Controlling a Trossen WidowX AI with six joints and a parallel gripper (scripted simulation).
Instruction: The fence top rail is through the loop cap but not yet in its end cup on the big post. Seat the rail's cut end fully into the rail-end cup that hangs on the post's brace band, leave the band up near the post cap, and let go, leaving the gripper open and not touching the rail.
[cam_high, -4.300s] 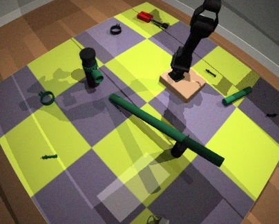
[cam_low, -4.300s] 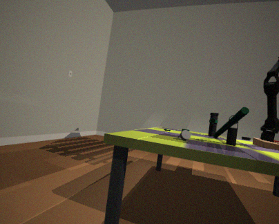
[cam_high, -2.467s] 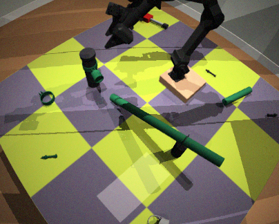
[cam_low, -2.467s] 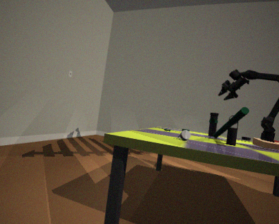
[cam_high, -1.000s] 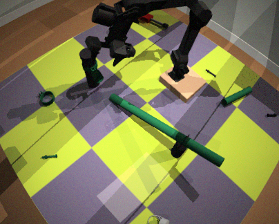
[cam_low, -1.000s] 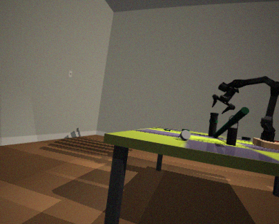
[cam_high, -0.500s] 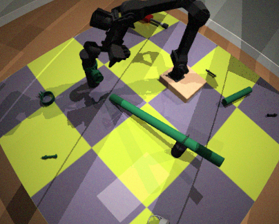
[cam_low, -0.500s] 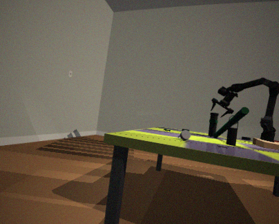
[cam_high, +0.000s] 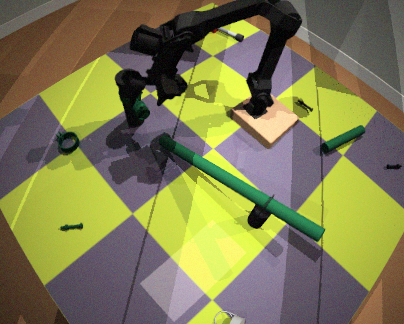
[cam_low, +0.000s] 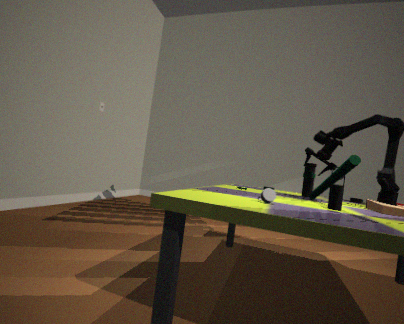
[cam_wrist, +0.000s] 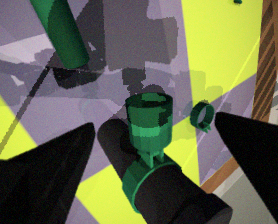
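The green rail-end cup is 1 cm ahead of my gripper tip, 2 cm to the right of it and 2 cm below it. Also, from my gripper tip: black line post: 8 cm behind, 42 cm to the left, 5 cm below; green tube: 54 cm behind, 41 cm to the left, 14 cm below.
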